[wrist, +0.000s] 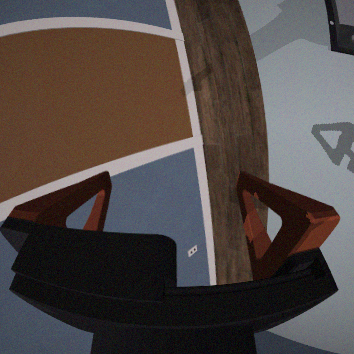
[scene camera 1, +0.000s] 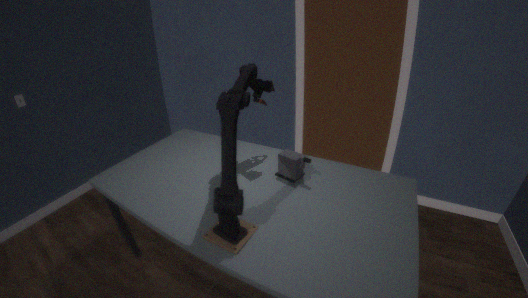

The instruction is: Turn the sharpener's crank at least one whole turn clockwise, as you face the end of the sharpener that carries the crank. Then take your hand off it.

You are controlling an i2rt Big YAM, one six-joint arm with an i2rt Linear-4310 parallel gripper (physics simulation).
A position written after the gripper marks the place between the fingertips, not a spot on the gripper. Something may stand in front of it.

Observation:
In view: the gripper (wrist: 173, 177) and a sharpener (scene camera 1: 289, 162).

